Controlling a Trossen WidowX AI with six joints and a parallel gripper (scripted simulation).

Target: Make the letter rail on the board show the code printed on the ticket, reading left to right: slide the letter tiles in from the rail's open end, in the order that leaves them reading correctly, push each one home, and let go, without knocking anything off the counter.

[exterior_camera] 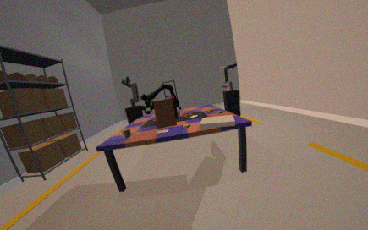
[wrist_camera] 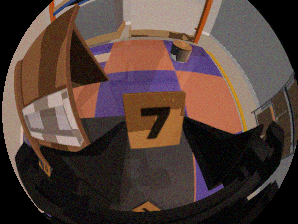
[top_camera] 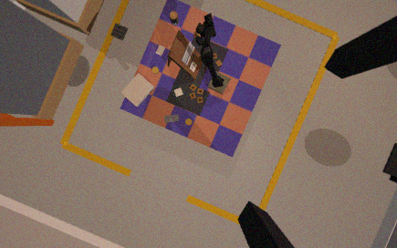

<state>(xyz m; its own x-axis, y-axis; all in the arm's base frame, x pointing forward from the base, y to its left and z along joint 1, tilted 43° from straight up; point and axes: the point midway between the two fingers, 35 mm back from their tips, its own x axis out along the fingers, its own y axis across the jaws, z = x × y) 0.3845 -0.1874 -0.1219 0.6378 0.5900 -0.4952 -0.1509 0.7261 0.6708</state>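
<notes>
My gripper tip is now 230 mm to the right of the white ticket, 100 mm past it and 80 mm above it. Also, from my gripper tip: brown letter tile (right at my gripper tip); dark mat (250 mm to the left, 200 mm behind, 150 mm below); beige slab (720 mm to the left, 270 mm ahead, 130 mm below).
</notes>
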